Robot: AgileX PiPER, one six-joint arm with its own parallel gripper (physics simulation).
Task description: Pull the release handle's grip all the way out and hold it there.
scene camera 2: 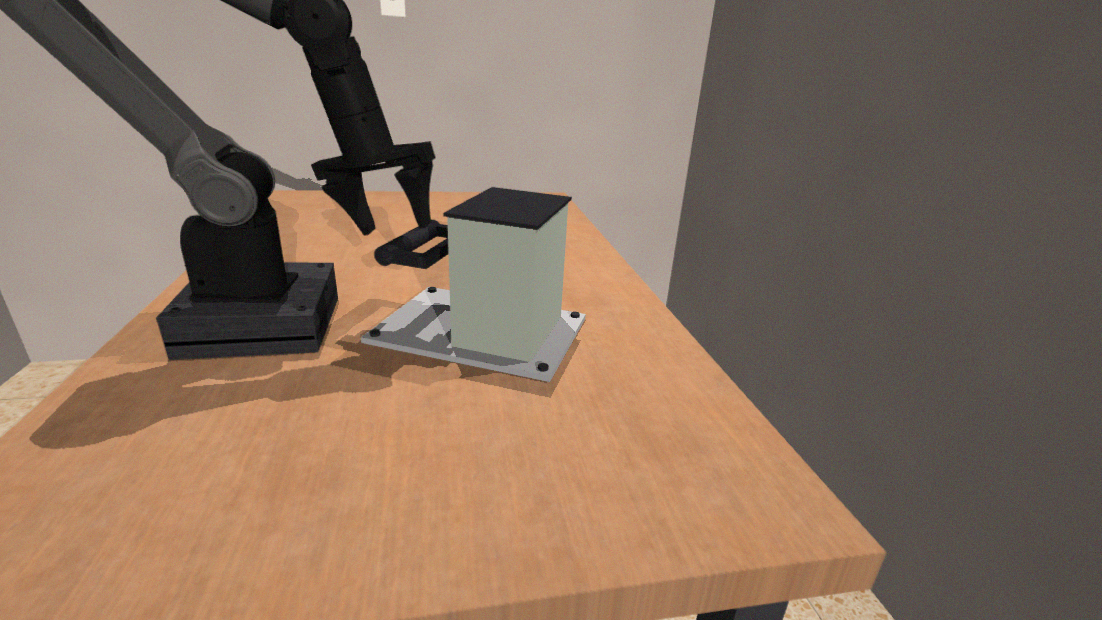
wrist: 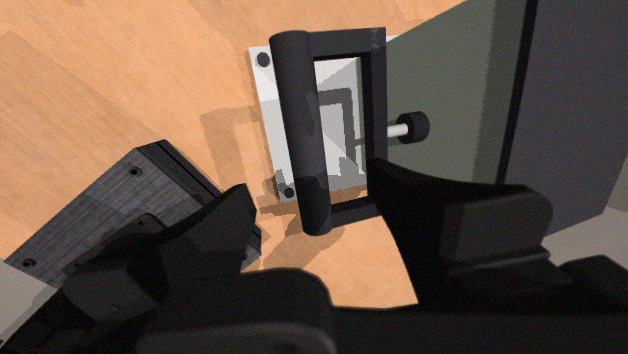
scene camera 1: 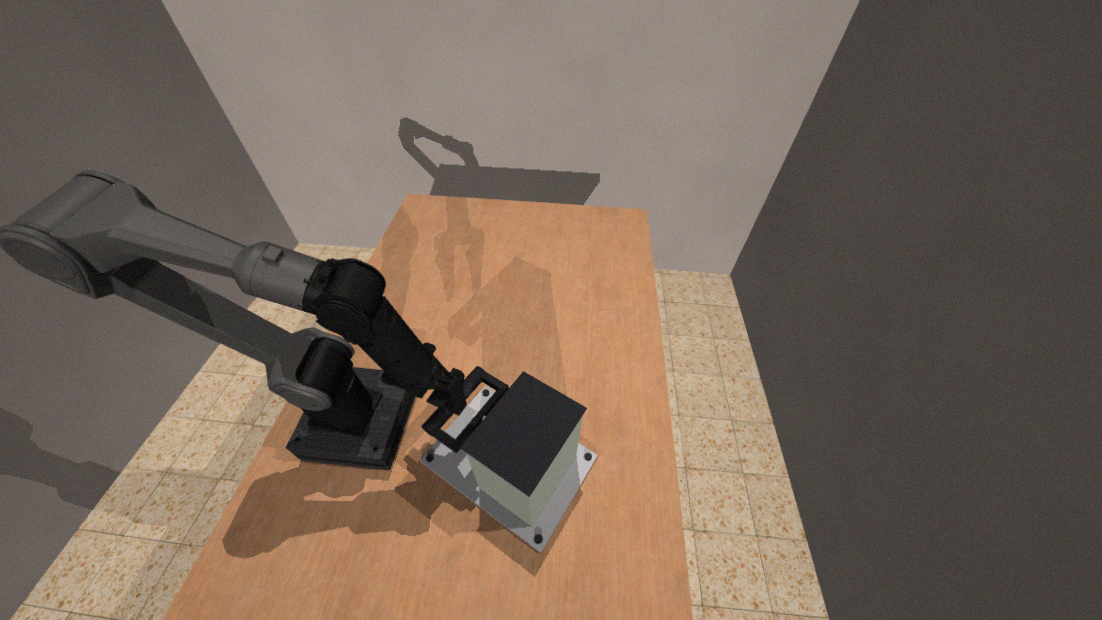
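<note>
The release handle is a black rectangular frame whose outer side is a round grip (scene camera 1: pixel 436 421) (scene camera 2: pixel 394 246) (wrist: pixel 298 110). In the wrist view a short stretch of white rod (wrist: pixel 398 130) shows between the frame and the black collar (wrist: pixel 415 127) on the pale green housing (scene camera 2: pixel 497 285) (wrist: pixel 445 100). My gripper (scene camera 1: pixel 456 394) (scene camera 2: pixel 396 228) (wrist: pixel 308 186) is open, with its fingers wide apart. In the wrist view the grip's lower part shows between the fingertips, and the right fingertip overlaps the frame's inner bar. In scene camera 2 the tips are at or slightly above handle height. Contact cannot be told.
The housing has a dark top (scene camera 1: pixel 527 431) (scene camera 2: pixel 508 206) and stands on a grey bolted plate (scene camera 2: pixel 566 331) (wrist: pixel 266 85) on the wooden table (scene camera 1: pixel 608 347) (scene camera 2: pixel 462 478). The robot's dark base (scene camera 1: pixel 346 454) (scene camera 2: pixel 238 331) (wrist: pixel 100 210) stands close to the handle's outer side. A wall rises beyond the table.
</note>
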